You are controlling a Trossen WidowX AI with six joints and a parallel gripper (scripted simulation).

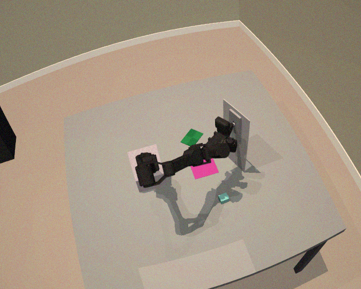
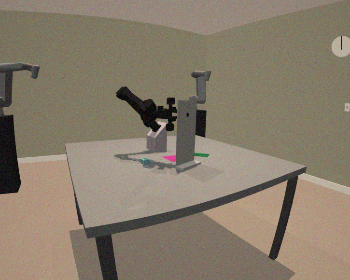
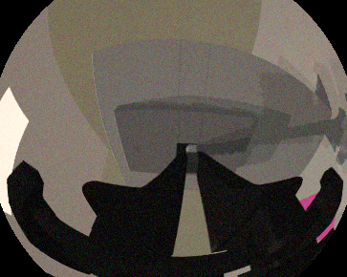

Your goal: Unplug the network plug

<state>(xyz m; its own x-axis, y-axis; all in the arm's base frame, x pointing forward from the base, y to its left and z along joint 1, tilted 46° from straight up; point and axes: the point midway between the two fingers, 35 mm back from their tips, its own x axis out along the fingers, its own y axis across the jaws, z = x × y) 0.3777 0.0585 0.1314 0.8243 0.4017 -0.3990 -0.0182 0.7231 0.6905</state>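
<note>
Right now the magenta square is 28 cm below my gripper tip, 13 cm behind it and 3 cm to the left of it. The rest, counted from my gripper tip: grey panel: 11 cm below, 2 cm ahead, 1 cm to the left; teal block: 27 cm below, 19 cm to the right, 11 cm behind; grey plug: right at my gripper tip.
</note>
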